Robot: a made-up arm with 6 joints. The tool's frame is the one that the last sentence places.
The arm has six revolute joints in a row. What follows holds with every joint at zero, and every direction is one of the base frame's.
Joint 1 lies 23 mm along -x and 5 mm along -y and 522 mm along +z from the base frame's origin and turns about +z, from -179.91 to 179.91 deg.
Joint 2 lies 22 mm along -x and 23 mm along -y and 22 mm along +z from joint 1 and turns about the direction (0, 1, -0.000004), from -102.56 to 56.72 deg.
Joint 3 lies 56 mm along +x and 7 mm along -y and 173 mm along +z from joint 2 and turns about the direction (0, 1, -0.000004), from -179.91 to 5.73 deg.
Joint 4 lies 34 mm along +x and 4 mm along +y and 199 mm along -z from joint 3 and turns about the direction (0, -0.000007, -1), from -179.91 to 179.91 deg.
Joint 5 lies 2 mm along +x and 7 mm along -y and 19 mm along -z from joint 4 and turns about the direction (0, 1, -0.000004), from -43.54 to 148.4 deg.
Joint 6 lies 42 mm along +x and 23 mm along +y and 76 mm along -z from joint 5 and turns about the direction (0, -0.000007, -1), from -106 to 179.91 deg.
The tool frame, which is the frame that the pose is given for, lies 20 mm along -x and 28 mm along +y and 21 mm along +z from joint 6; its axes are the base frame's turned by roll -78.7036, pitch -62.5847 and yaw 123.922 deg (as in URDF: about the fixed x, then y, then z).
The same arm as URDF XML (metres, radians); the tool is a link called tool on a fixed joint. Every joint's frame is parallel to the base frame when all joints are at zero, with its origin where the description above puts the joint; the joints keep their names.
<robot name="arm">
<joint name="tool_fixed" type="fixed"><parent link="link6"/><child link="tool"/><origin xyz="-0.02 0.028 0.021" rpy="-1.3736 -1.0923 2.1628"/></joint>
<joint name="joint 6" type="revolute"><parent link="link5"/><child link="link6"/><origin xyz="0.042 0.023 -0.076" rpy="0 0 0"/><axis xyz="0 0 -1"/><limit lower="-1.85" upper="3.14"/></joint>
<joint name="joint 5" type="revolute"><parent link="link4"/><child link="link5"/><origin xyz="0.002 -0.007 -0.019" rpy="0 0 0"/><axis xyz="0 1 0"/><limit lower="-0.7599" upper="2.5901"/></joint>
<joint name="joint 4" type="revolute"><parent link="link3"/><child link="link4"/><origin xyz="0.034 0.004 -0.199" rpy="0 0 0"/><axis xyz="0 0 -1"/><limit lower="-3.14" upper="3.14"/></joint>
<joint name="joint 3" type="revolute"><parent link="link2"/><child link="link3"/><origin xyz="0.056 -0.007 0.173" rpy="0 0 0"/><axis xyz="0 1 0"/><limit lower="-3.14" upper="0.1"/></joint>
<joint name="joint 2" type="revolute"><parent link="link1"/><child link="link2"/><origin xyz="-0.022 -0.023 0.022" rpy="0 0 0"/><axis xyz="0 1 0"/><limit lower="-1.79" upper="0.99"/></joint>
<joint name="joint 1" type="revolute"><parent link="base"/><child link="link1"/><origin xyz="-0.023 -0.005 0.522" rpy="0 0 0"/><axis xyz="0 0 1"/><limit lower="-3.14" upper="3.14"/></joint>
<link name="base"/>
<link name="link1"/>
<link name="link2"/>
<link name="link3"/>
<link name="link4"/>
<link name="link5"/>
<link name="link6"/>
<link name="tool"/>
</robot>

